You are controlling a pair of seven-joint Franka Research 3 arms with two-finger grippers.
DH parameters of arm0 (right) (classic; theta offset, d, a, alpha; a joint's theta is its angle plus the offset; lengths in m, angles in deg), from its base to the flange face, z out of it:
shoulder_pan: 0 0.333 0 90
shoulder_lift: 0 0 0 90
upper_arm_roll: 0 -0.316 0.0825 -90
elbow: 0 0 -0.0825 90
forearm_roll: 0 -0.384 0 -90
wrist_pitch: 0 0 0.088 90
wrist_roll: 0 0.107 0 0
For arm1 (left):
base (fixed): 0 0 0 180
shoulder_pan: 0 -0.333 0 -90
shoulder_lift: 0 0 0 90
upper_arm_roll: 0 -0.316 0.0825 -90
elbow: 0 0 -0.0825 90
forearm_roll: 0 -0.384 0 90
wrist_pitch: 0 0 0.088 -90
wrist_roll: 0 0.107 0 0
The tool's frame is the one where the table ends.
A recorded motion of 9 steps. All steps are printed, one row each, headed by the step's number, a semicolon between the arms.
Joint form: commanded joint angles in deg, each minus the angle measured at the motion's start. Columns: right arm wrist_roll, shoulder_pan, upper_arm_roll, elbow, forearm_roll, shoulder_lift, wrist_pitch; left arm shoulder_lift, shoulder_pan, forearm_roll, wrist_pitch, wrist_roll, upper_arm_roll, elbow.
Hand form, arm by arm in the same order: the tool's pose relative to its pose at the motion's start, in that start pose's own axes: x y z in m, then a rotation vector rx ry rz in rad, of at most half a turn. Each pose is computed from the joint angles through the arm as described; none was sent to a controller.
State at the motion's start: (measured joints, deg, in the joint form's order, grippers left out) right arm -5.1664 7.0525 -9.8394 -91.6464 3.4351 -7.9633 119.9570; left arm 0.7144 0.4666 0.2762 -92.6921 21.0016 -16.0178 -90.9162
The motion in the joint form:
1: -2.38 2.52 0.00 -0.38 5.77 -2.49 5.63; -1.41 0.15 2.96 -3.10 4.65 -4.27 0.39
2: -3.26 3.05 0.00 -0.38 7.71 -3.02 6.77; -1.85 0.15 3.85 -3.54 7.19 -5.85 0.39
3: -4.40 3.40 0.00 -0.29 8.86 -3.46 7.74; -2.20 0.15 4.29 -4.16 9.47 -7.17 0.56
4: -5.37 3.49 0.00 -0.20 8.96 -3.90 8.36; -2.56 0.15 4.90 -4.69 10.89 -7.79 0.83
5: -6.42 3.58 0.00 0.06 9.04 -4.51 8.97; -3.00 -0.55 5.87 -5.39 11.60 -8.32 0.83
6: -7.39 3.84 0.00 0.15 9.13 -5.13 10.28; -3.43 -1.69 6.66 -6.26 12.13 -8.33 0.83
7: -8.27 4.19 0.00 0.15 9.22 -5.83 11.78; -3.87 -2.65 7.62 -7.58 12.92 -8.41 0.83
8: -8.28 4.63 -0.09 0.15 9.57 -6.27 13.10; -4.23 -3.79 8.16 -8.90 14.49 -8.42 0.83
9: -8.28 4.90 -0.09 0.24 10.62 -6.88 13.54; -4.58 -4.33 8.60 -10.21 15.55 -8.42 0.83
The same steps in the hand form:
1: 0.0115 -0.0235 0.0228 -0.0645 0.0457 -0.1375; -0.0015 -0.0354 0.0048 -0.0204 0.0520 0.0055
2: 0.0140 -0.0285 0.0270 -0.0878 0.0550 -0.1814; -0.0047 -0.0487 0.0080 -0.0280 0.0588 0.0208
3: 0.0163 -0.0319 0.0297 -0.1014 0.0647 -0.2192; -0.0075 -0.0604 0.0086 -0.0252 0.0690 0.0367
4: 0.0177 -0.0330 0.0332 -0.1013 0.0690 -0.2391; -0.0072 -0.0657 0.0087 -0.0261 0.0805 0.0496
5: 0.0196 -0.0339 0.0374 -0.1006 0.0733 -0.2599; -0.0092 -0.0760 0.0113 -0.0324 0.0922 0.0382
6: 0.0222 -0.0371 0.0419 -0.0993 0.0872 -0.2830; -0.0109 -0.0862 0.0137 -0.0346 0.1051 0.0251
7: 0.0246 -0.0416 0.0477 -0.0969 0.1021 -0.3063; -0.0116 -0.0957 0.0155 -0.0345 0.1262 0.0175
8: 0.0269 -0.0480 0.0504 -0.0969 0.1190 -0.3197; -0.0138 -0.1069 0.0164 -0.0262 0.1448 0.0222
9: 0.0278 -0.0510 0.0561 -0.1064 0.1175 -0.3360; -0.0132 -0.1128 0.0174 -0.0178 0.1620 0.0287

